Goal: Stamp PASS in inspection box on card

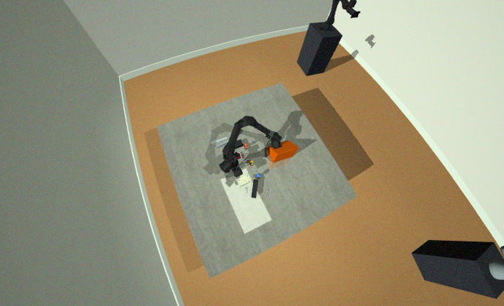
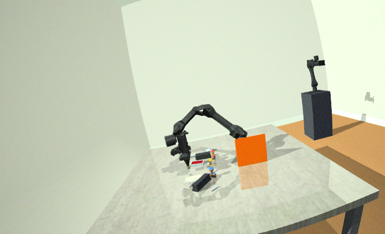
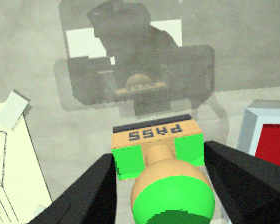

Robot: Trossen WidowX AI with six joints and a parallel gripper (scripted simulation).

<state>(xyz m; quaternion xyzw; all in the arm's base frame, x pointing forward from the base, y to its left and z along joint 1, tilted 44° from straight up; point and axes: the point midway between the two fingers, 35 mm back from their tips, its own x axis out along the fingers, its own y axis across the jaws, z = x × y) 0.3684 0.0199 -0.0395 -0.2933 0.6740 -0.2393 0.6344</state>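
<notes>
Right now the red ink pad is 4 cm behind my gripper tip, 9 cm to the right of it and 4 cm below it. From my gripper tip the other things lie so: yellow stamp (14 cm behind, 3 cm below); then green-knobbed stamp (right at my gripper tip); then pale card (4 cm behind, 11 cm to the left, 5 cm below).
</notes>
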